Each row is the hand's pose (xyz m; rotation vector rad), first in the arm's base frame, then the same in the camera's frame.
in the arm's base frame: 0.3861 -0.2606 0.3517 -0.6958 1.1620 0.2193
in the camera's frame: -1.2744 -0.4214 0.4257 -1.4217 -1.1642 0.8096
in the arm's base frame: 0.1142 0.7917 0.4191 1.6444 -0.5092 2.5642
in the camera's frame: -1.5925 -0.5829 -0.6032 0.4560 -0.7653 -1.5371
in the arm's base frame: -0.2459 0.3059 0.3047 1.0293 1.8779 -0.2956
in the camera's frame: -1.0574 -0.7288 -0.3365 -0.6956 0.6131 1.0726
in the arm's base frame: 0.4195 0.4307 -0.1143 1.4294 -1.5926 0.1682
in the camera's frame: -1.3534 0.0085 -0.2851 -1.6447 0.3745 -2.0655
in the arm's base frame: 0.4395 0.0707 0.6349 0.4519 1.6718 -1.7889
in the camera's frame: -1.6161 -0.6006 0.2162 0.0614 0.2453 0.0622
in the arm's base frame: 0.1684 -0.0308 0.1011 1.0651 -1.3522 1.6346
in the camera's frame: -1.0868 -0.3370 0.0783 -0.2420 0.2536 -1.8251
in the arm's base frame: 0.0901 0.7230 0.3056 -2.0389 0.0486 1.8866
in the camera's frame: -1.4824 -0.5093 -0.5774 1.7754 1.4080 0.1741
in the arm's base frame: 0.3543 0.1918 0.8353 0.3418 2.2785 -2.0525
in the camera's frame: -1.7203 -0.8060 0.1211 -0.1137 0.6153 -0.4245
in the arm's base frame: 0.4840 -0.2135 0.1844 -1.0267 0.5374 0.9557
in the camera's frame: -1.2730 -0.2264 0.3833 -1.9324 -1.9298 1.0747
